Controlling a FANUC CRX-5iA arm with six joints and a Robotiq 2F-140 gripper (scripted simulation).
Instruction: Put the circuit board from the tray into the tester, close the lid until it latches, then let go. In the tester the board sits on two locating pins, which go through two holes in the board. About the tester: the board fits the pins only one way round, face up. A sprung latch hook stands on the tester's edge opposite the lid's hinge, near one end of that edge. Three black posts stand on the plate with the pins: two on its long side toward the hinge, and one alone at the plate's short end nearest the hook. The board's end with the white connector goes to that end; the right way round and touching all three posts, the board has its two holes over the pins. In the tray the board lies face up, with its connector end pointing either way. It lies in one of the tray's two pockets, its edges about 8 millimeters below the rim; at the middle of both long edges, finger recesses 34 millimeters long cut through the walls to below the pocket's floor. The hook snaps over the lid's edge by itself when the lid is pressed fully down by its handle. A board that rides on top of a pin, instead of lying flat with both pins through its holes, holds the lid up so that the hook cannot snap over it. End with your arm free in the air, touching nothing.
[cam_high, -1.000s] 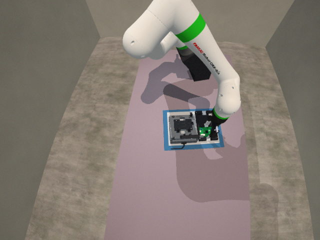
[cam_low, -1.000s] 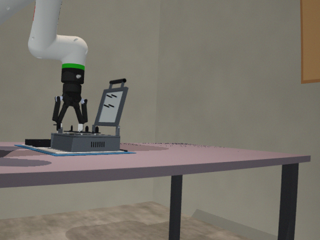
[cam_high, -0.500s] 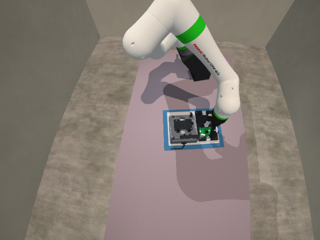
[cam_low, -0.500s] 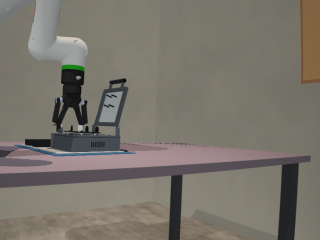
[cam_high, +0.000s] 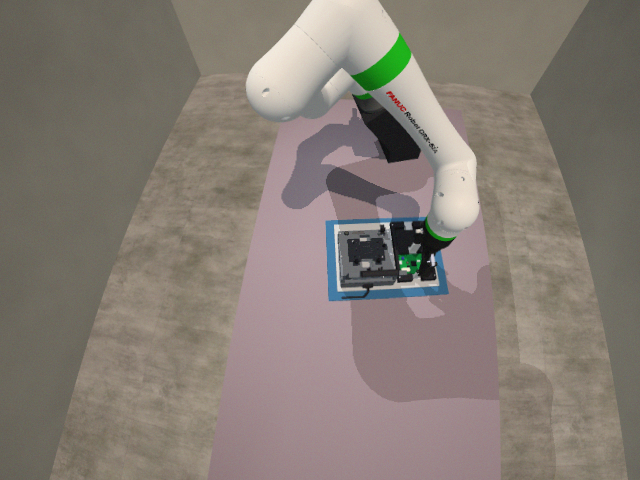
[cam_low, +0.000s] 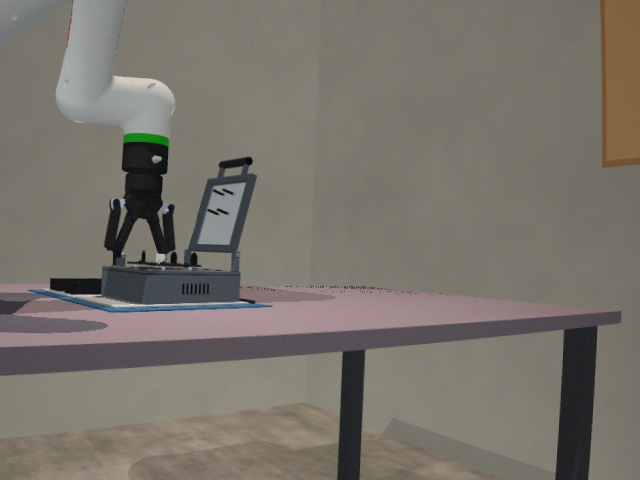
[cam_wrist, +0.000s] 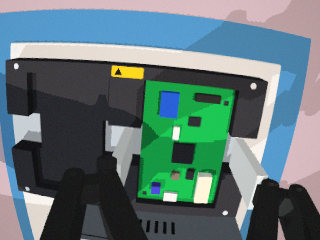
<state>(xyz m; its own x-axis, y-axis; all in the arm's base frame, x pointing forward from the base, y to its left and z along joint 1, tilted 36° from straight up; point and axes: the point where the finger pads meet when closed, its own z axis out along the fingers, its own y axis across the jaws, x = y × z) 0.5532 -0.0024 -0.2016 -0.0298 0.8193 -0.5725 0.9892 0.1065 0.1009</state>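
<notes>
My hand is 20 mm above the green circuit board. The rest, counted from my hand: tester lid (90 mm ahead, 170 mm to the right, 140 mm above); then latch hook (100 mm behind, 110 mm to the right, 40 mm above); then tester (130 mm to the right, 70 mm above).
</notes>
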